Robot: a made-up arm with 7 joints.
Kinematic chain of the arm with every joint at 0, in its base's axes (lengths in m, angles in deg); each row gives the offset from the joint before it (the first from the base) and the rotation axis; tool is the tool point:
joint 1: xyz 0.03 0 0.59 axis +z
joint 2: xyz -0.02 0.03 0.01 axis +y
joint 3: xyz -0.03 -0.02 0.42 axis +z
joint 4: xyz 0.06 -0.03 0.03 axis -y
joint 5: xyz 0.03 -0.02 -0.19 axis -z
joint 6: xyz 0 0 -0.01 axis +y
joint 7: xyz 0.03 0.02 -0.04 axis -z
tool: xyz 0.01 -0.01 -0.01
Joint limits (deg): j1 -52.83..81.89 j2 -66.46..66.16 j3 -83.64..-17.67 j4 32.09..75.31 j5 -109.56..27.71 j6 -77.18..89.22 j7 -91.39..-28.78
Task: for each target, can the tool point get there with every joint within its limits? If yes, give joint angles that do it. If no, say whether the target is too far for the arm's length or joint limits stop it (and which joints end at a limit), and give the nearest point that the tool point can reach.
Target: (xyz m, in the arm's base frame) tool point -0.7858 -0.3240 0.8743
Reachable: no: too far | nearest point -0.4923 -0.2074 0.7729 | short by 0.332 m
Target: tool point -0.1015 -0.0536 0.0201
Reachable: no: joint limits stop it (at a limit: joint 1, joint 2, joint 3, joint 4) | nearest point 0.1270 -0.2756 0.5303 | short by 0.602 m
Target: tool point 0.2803 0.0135 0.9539
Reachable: yes | joints 59.73 15.40 -72.67 60.46 -71.99 -61.05 -56.41
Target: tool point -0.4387 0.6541 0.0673
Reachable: no: too far | nearest point -0.3135 0.1160 0.5981 | short by 0.766 m
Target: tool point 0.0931 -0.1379 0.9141
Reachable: yes | joints 38.07 -35.51 -30.05 43.22 -59.34 38.64 -52.05
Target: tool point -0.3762 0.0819 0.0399
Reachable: no: joint limits stop it (at a limit: joint 2, joint 3, joint 4, joint 6, joint 7) | nearest point -0.3244 0.0715 0.5980 | short by 0.561 m
